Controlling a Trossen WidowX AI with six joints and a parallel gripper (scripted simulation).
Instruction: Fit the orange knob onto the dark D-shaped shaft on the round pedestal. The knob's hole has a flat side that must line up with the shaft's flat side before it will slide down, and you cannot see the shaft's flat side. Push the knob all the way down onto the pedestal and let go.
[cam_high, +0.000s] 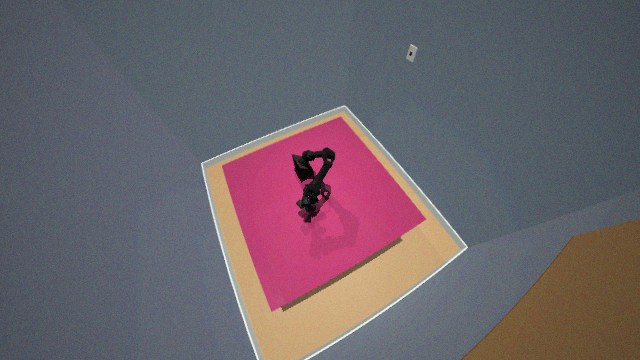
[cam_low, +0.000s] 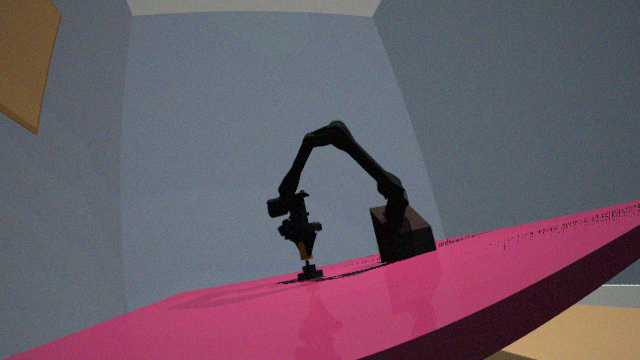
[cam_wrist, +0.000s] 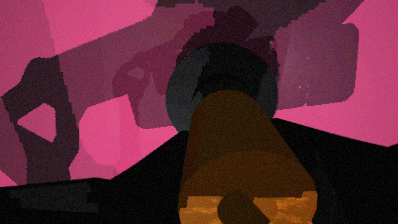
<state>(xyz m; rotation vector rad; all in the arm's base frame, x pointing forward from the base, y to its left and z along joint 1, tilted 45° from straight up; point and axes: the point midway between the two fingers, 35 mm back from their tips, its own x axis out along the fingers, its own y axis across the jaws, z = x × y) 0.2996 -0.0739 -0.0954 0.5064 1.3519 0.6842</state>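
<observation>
My gripper tip is 20 mm below the orange knob. The rest, counted from my gripper tip: dark shaft 40 mm below.
</observation>
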